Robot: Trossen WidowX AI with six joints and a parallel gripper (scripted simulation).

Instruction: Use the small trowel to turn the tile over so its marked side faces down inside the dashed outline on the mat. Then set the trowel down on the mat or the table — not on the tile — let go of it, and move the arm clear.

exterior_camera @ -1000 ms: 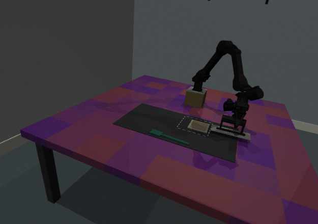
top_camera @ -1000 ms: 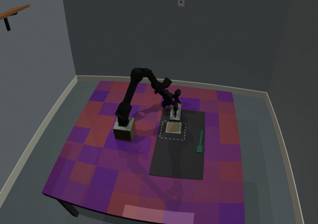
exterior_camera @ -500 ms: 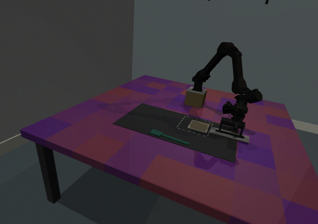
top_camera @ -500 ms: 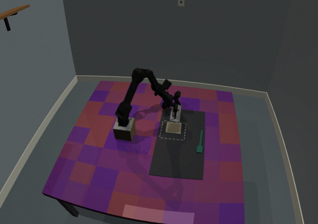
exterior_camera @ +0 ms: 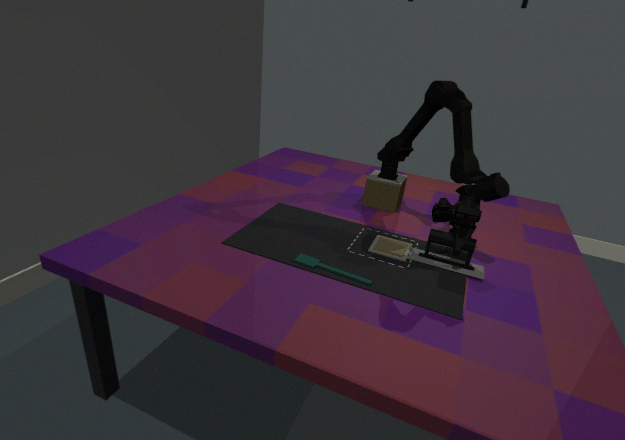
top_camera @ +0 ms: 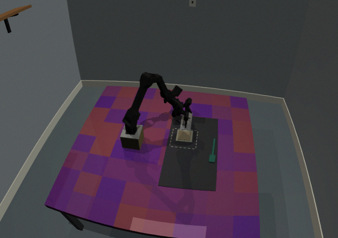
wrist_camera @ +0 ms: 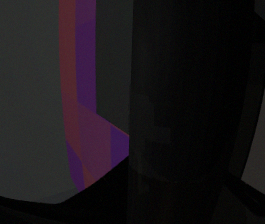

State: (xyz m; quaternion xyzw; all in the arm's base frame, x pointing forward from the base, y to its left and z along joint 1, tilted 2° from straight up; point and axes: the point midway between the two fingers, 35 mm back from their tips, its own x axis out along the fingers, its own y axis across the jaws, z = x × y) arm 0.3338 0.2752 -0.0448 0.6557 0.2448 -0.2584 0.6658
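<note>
Right now the tan tile is 170 mm to the right of my gripper tip, 50 mm below it and 20 mm behind it. The rest, counted from my gripper tip: teal trowel: 300 mm to the right, 180 mm ahead, 50 mm below; dark mat: 280 mm to the right, 70 mm below, 40 mm ahead.
</note>
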